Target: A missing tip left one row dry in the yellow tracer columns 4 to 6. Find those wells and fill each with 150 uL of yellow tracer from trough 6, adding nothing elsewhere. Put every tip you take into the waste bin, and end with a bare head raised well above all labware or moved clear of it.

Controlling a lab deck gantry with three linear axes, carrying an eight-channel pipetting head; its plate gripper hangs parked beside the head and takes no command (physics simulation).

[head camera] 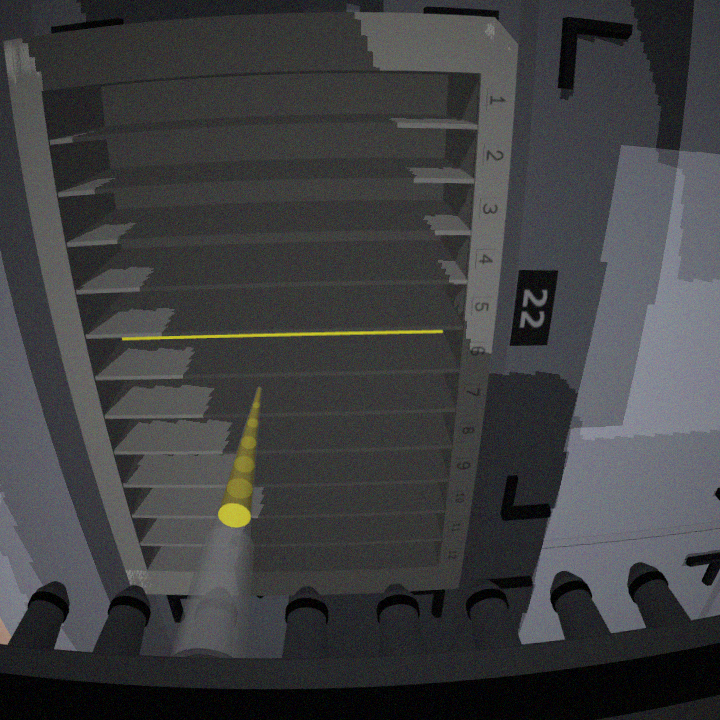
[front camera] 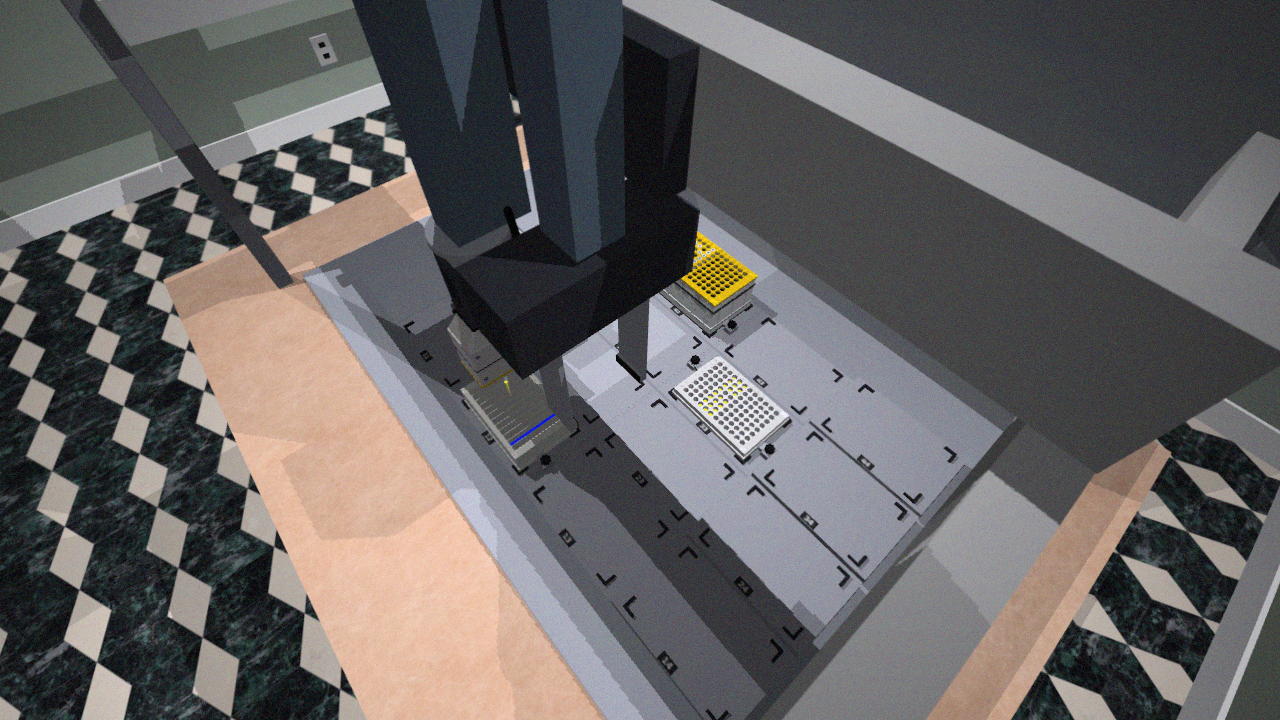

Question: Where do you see a grey wall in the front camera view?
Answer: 1151, 105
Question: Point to a deck label 22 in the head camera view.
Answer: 535, 289
